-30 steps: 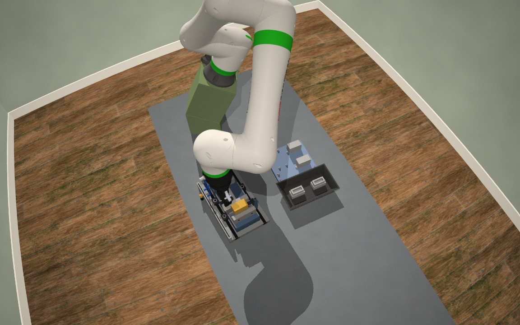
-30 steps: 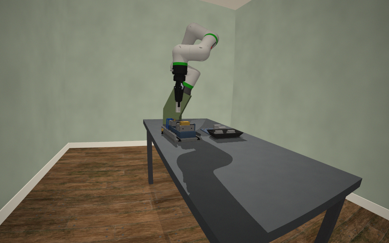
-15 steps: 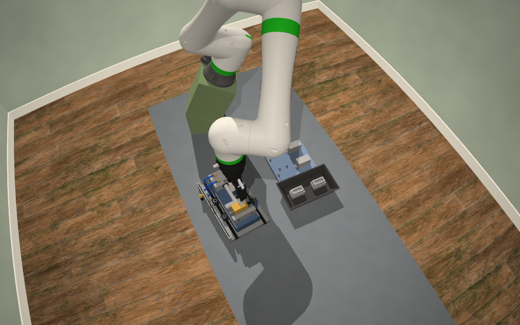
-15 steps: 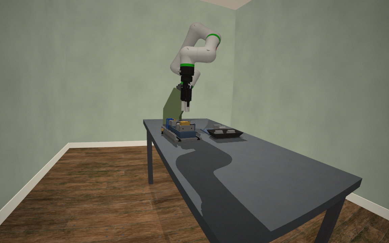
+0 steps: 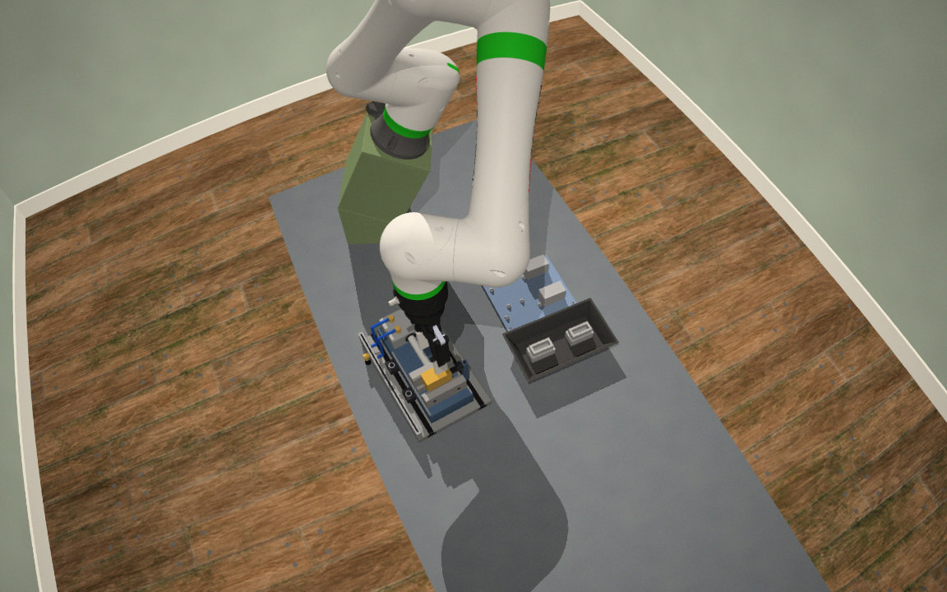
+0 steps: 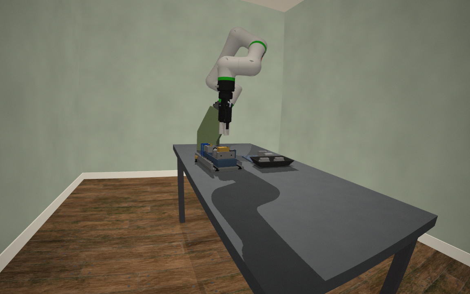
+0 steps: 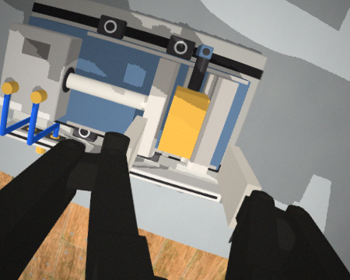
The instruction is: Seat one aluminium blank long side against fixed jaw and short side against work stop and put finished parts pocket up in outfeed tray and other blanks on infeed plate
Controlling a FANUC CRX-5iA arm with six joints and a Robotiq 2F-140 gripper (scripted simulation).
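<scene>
The brass blank lies 12 cm below my hand. Round my hand: fixed jaw (3 cm ahead, 1 cm to the left, 14 cm below); then work stop rod (1 cm behind, 5 cm to the left, 12 cm below); then moving jaw (3 cm behind, 14 cm below).
</scene>
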